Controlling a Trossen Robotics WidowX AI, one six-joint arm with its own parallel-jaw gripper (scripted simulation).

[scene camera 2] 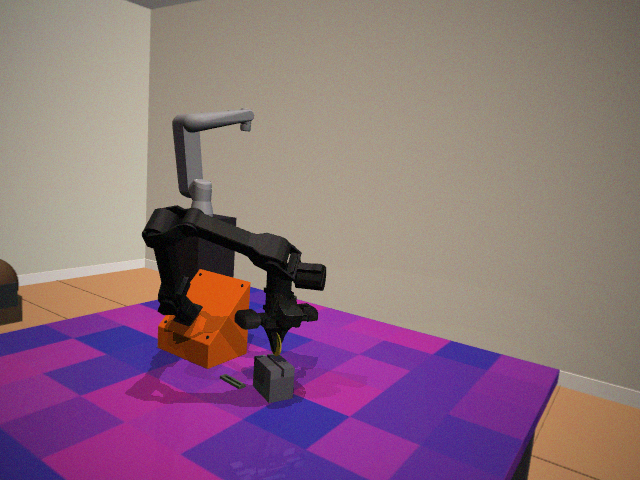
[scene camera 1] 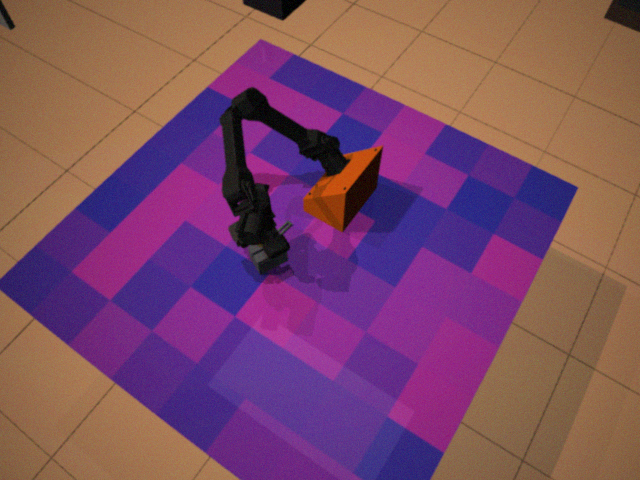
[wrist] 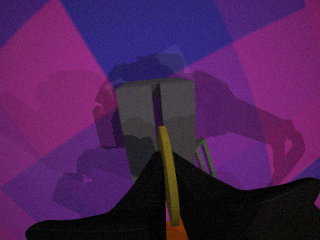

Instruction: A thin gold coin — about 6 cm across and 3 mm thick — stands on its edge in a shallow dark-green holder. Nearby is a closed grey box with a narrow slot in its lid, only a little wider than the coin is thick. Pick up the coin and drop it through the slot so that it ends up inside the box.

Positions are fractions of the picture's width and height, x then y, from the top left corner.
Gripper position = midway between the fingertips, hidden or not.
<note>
My gripper (scene camera 2: 0.43, 0.73) holds a thin gold coin (wrist: 0.54, 0.80).
My gripper shows as well in scene camera 1 (scene camera 1: 0.42, 0.51) and in the wrist view (wrist: 0.51, 0.65).
</note>
